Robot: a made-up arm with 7 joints.
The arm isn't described. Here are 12 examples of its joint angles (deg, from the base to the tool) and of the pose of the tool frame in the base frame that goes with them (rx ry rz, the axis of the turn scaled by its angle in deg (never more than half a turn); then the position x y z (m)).
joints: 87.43 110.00 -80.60 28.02 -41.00 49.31 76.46
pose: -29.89 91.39 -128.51 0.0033 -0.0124 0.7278
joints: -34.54 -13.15 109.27 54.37 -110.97 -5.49 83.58
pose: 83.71 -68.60 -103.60 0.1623 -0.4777 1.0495
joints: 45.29 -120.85 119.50 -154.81 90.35 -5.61 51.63
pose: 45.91 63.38 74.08 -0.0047 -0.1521 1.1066
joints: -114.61 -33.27 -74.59 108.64 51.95 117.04 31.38
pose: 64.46 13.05 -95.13 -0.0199 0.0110 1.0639
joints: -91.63 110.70 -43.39 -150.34 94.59 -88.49 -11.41
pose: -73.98 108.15 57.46 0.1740 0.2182 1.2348
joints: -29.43 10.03 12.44 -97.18 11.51 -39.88 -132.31
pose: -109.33 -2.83 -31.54 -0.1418 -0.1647 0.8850
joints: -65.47 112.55 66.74 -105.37 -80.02 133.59 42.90
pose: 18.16 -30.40 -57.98 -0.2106 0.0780 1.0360
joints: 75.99 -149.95 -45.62 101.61 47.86 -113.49 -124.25
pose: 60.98 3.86 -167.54 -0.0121 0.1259 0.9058
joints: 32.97 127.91 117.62 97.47 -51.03 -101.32 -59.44
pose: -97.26 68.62 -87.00 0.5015 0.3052 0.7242
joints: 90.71 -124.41 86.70 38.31 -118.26 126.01 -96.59
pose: -142.12 -2.44 56.92 0.0259 -0.4557 0.6230
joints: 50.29 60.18 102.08 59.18 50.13 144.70 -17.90
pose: -84.34 78.53 36.56 0.4781 0.2676 0.8851
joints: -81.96 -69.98 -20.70 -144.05 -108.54 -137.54 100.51
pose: 24.27 47.71 -63.07 0.9207 -0.1555 0.9535
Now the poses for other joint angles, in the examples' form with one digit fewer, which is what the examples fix.
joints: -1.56 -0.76 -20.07 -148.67 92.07 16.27 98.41
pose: -51.5 -122.4 112.9 0.215 -0.066 0.556
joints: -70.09 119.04 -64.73 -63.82 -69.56 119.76 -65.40
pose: -2.4 159.9 -30.8 0.385 -0.075 0.234
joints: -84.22 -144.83 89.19 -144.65 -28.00 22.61 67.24
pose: 35.1 101.7 -83.8 0.198 -0.165 0.788
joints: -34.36 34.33 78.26 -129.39 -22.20 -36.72 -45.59
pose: -4.3 128.9 119.0 0.523 -0.448 1.015
